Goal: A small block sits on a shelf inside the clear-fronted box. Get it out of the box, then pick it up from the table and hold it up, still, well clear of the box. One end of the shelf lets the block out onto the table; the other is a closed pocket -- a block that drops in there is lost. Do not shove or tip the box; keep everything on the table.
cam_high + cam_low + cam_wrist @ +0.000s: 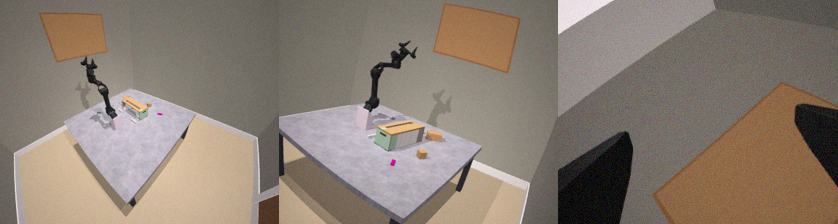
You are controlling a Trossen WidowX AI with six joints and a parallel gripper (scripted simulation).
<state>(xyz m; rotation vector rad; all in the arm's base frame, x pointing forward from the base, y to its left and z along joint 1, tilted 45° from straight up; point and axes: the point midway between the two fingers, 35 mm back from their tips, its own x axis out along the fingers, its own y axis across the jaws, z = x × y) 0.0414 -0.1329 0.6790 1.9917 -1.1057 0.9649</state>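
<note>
Right now the box is 670 mm below my gripper tip, 370 mm to the right of it and 220 mm ahead of it. From my gripper tip the other things lie so: magenta piece 730 mm below, 690 mm to the right, 400 mm ahead; tan block 650 mm below, 370 mm to the right, 230 mm ahead.
</note>
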